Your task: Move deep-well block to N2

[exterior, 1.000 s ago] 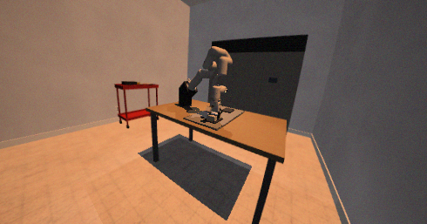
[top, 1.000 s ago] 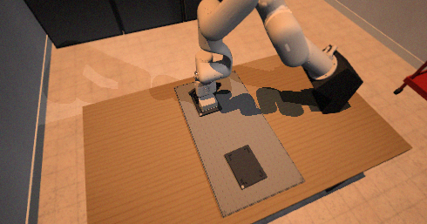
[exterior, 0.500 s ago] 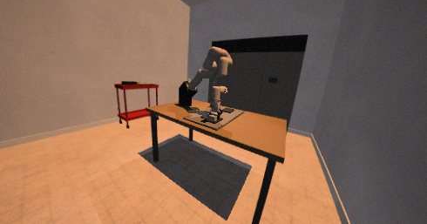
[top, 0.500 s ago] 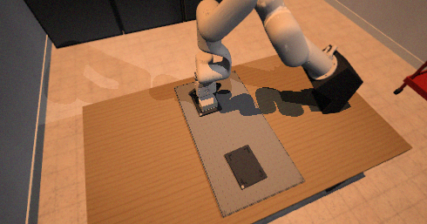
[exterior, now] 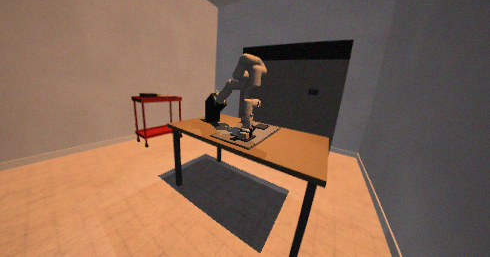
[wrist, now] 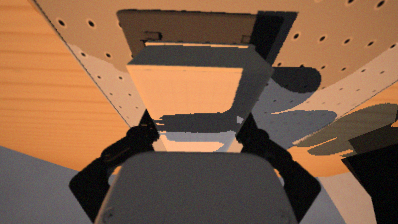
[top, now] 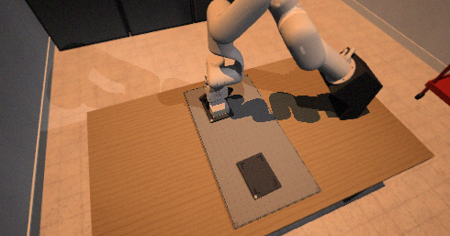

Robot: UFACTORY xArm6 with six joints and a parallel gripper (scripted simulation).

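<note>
Right now the white deep-well block is right at my hand.
</note>
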